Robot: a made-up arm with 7 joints.
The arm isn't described. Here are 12 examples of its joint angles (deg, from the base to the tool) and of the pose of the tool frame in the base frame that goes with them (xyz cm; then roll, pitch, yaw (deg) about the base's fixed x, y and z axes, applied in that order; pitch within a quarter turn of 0, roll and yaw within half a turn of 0).
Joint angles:
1: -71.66 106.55 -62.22 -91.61 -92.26 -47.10 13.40
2: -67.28 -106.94 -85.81 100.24 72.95 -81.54 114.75
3: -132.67 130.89 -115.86 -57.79 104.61 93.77 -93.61
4: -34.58 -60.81 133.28 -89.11 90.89 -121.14 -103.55
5: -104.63 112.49 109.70 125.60 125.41 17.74 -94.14
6: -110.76 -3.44 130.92 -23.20 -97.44 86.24 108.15
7: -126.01 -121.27 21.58 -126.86 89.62 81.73 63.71
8: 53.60 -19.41 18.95 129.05 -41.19 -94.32 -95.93
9: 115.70 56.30 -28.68 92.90 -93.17 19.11 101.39
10: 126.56 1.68 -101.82 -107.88 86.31 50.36 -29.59
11: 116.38 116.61 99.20 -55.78 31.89 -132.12 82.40
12: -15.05 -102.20 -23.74 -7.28 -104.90 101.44 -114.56
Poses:
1: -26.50 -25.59 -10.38 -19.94 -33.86 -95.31
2: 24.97 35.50 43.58 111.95 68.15 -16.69
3: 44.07 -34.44 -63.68 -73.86 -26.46 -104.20
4: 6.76 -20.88 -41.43 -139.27 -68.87 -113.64
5: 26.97 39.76 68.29 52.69 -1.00 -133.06
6: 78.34 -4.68 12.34 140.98 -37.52 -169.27
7: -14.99 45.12 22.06 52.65 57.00 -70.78
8: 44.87 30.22 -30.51 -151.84 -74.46 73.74
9: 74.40 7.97 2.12 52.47 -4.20 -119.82
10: -26.53 1.24 67.67 43.60 -23.61 -55.16
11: 42.42 -77.22 44.33 -147.28 14.48 66.02
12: -3.32 -73.00 66.24 100.63 2.39 65.14
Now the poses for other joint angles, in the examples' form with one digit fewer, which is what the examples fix.
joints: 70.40 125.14 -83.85 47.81 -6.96 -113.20 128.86
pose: 21.6 -18.1 -87.8 -49.7 6.7 131.3
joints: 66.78 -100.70 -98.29 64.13 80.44 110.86 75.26
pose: -44.6 -22.6 -9.6 -86.1 -31.7 -109.9
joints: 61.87 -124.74 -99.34 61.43 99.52 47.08 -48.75
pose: -8.5 -0.3 -5.8 46.0 -70.4 -131.7
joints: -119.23 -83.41 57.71 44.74 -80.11 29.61 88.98
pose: -16.1 -53.6 -3.9 -91.9 -21.2 22.1
